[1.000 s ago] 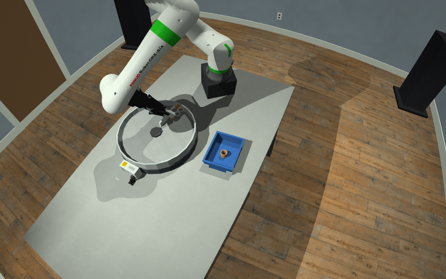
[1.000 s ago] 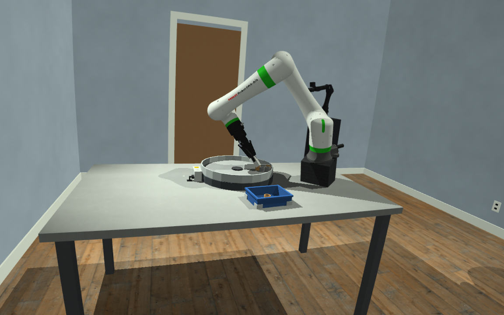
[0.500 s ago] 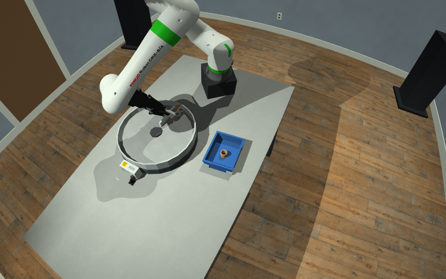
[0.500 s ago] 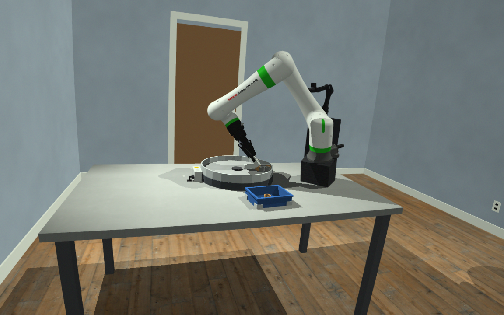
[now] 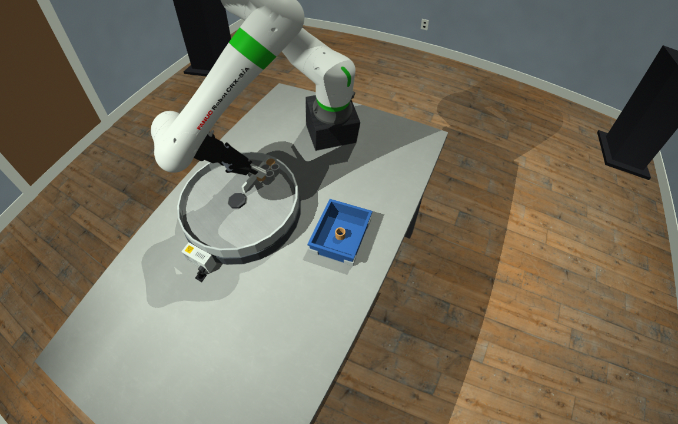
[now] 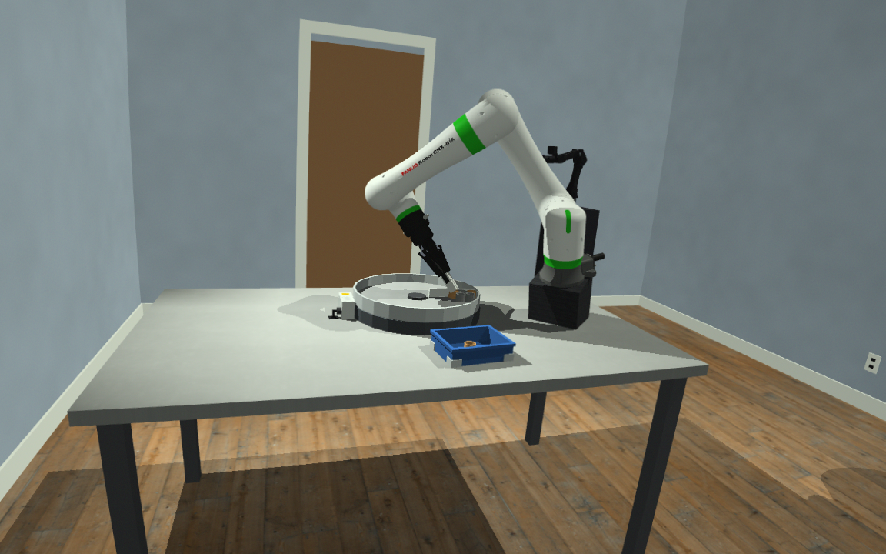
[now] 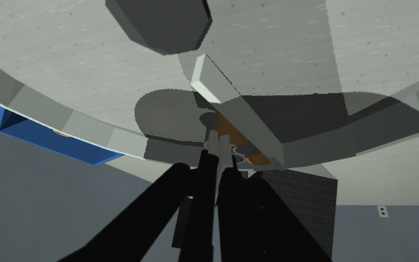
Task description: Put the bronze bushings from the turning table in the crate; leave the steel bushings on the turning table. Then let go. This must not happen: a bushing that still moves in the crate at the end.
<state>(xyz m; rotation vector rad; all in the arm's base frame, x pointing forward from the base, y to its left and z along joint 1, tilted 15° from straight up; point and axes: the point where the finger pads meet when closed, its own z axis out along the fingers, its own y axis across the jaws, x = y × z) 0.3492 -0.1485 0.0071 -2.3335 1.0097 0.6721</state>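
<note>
Right now my hand is 8 cm short of the blue crate, 33 cm to the right of it and 9 cm above it. Round my hand: round turning table 10 cm ahead, 3 cm to the right, 6 cm below.
</note>
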